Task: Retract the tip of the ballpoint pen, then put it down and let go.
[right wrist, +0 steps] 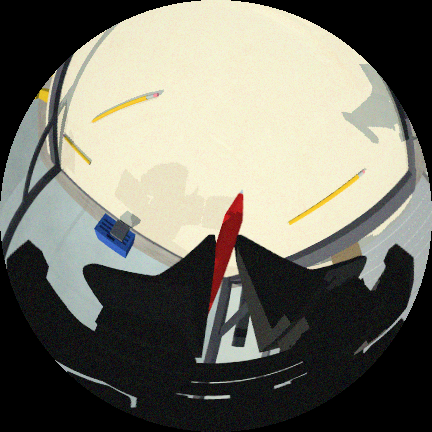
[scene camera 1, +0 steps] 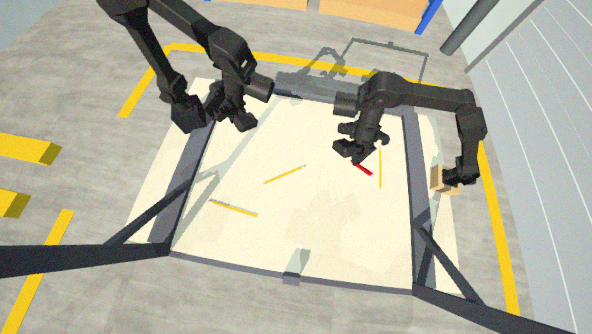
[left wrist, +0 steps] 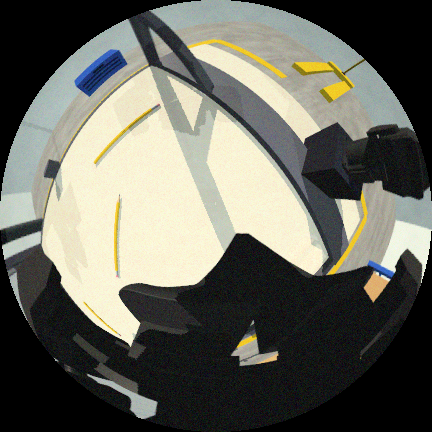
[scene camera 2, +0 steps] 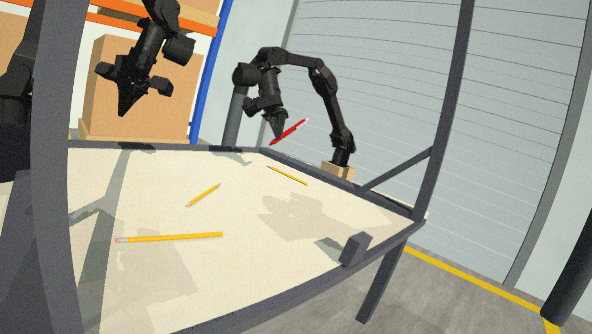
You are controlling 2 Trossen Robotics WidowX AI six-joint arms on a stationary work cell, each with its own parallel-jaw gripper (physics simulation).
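Frame: origin at the left arm's base, x ahead, y left, z up, level; metres.
Seen in the pictures: left gripper, fingertip midpoint: [scene camera 1: 232,122] [left wrist: 240,238] [scene camera 2: 120,116]; right gripper, fingertip midpoint: [right wrist: 224,240] [scene camera 1: 355,164] [scene camera 2: 278,139]; left arm's base, origin of the base link: [scene camera 1: 184,106] [left wrist: 352,160] [scene camera 2: 13,123]; right arm's base, origin of the base link: [scene camera 1: 449,178] [scene camera 2: 339,164].
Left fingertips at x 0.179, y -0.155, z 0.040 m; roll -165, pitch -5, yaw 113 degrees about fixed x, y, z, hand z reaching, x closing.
Offsets run from my left fingertips to a thing's middle. Level surfaces: height alone.
The red ballpoint pen {0.357 m ahead, 0.263 m right, 0.012 m up} [scene camera 1: 365,169] [scene camera 2: 289,131] [right wrist: 230,225] is held tilted in the air above the right side of the cream table {0.146 m down} [scene camera 1: 314,232] [scene camera 2: 268,265]. A small pale point shows at its far end in the right wrist view. My right gripper [scene camera 1: 357,162] [scene camera 2: 277,134] [right wrist: 224,240] is shut on the pen near its back end. My left gripper [scene camera 1: 216,114] [scene camera 2: 133,97] [left wrist: 240,238] is shut and empty, high above the table's far left corner, well apart from the pen.
Three yellow pencils lie on the table: one in the middle [scene camera 1: 284,174] [scene camera 2: 202,195], one at the front left [scene camera 1: 233,208] [scene camera 2: 175,236], one under the pen's right [scene camera 1: 380,167] [scene camera 2: 287,175]. A dark frame [scene camera 1: 410,172] surrounds the table. A grey block {0.070 m ahead, 0.520 m right, 0.115 m down} [scene camera 1: 291,278] sits on the front edge.
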